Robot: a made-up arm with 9 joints. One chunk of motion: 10 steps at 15 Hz.
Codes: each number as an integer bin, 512 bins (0 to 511) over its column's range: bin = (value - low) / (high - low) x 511, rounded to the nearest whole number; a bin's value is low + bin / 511 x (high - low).
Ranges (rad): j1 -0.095..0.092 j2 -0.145..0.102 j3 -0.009..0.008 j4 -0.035..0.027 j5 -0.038..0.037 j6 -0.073..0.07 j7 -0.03..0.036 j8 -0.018..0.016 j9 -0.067..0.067
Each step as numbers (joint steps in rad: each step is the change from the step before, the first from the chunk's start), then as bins.
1 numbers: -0.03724 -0.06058 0.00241 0.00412 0.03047 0.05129 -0.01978 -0.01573 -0.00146
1 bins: 158 175 343 322 467 444 79 34 250
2 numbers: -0.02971 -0.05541 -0.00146 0.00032 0.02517 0.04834 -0.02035 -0.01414 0.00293
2 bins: 178 185 227 291 430 434 75 58 267
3 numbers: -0.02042 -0.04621 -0.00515 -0.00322 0.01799 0.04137 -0.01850 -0.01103 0.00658
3 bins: 204 204 116 262 381 409 89 105 281
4 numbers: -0.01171 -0.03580 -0.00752 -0.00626 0.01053 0.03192 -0.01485 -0.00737 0.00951
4 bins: 228 226 44 237 331 375 117 160 292
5 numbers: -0.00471 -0.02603 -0.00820 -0.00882 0.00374 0.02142 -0.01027 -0.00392 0.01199
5 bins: 247 246 24 216 284 337 153 212 301
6 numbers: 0.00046 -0.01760 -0.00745 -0.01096 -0.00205 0.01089 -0.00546 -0.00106 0.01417
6 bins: 261 264 47 198 245 300 190 255 310
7 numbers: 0.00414 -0.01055 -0.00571 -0.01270 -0.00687 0.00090 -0.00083 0.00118 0.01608
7 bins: 271 278 99 184 212 264 226 288 317
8 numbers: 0.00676 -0.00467 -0.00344 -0.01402 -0.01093 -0.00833 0.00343 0.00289 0.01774
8 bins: 278 290 167 173 184 231 259 314 323
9 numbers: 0.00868 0.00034 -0.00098 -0.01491 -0.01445 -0.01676 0.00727 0.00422 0.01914
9 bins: 283 301 241 166 160 201 289 334 328
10 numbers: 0.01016 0.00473 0.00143 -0.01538 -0.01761 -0.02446 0.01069 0.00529 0.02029
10 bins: 287 310 314 162 139 173 315 350 333
